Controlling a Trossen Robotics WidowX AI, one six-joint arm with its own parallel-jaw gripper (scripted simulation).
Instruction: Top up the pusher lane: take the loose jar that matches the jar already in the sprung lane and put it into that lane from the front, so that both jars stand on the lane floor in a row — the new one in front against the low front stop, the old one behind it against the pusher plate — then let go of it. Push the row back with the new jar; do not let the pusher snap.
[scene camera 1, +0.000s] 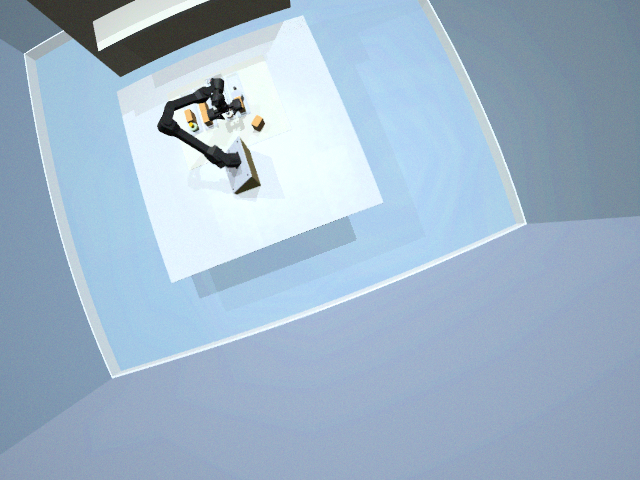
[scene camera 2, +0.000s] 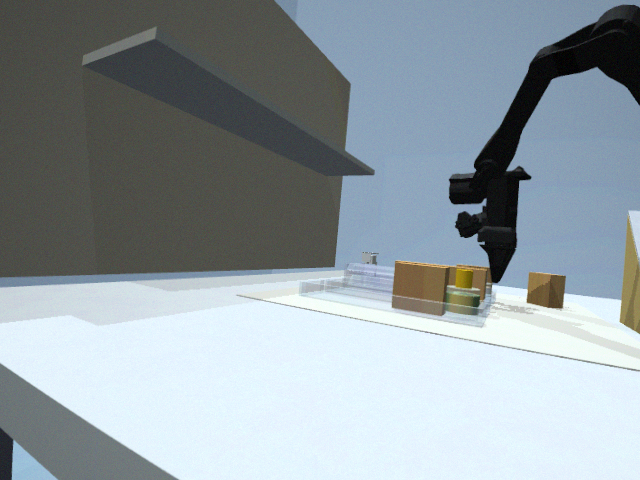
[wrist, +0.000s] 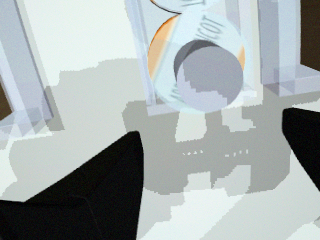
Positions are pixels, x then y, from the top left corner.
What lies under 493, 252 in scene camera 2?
The gripper.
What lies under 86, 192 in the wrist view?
The gripper.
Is the gripper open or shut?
Open.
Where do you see a brown box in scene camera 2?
424, 282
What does the gripper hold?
Nothing.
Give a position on a wall shelf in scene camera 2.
At 153, 62
